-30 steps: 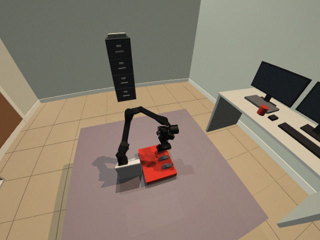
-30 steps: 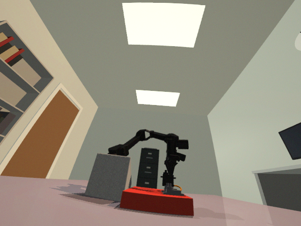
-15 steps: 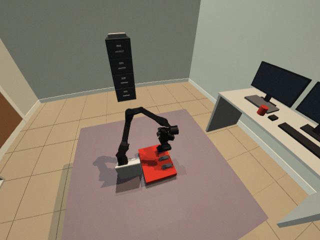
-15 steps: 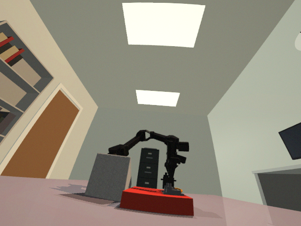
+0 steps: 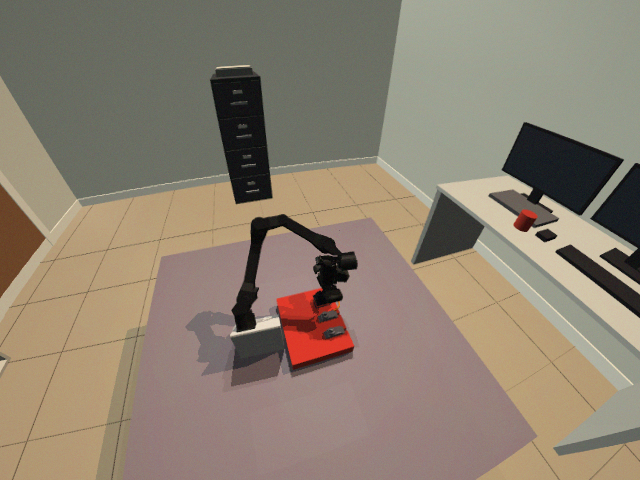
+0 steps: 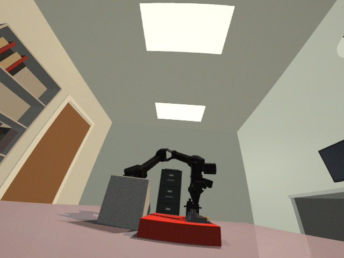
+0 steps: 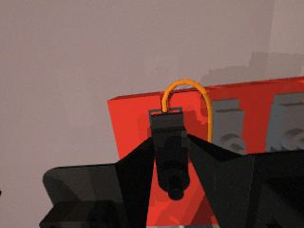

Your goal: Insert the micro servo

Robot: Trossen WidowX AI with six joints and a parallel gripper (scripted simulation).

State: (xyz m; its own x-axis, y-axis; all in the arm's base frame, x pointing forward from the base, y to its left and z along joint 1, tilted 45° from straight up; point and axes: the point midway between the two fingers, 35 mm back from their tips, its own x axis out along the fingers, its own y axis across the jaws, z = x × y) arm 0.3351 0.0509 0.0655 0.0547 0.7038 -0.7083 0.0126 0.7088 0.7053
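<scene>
Right now my gripper tip is 130 mm past the red deck, 70 mm to the left of it and 70 mm above it.
</scene>
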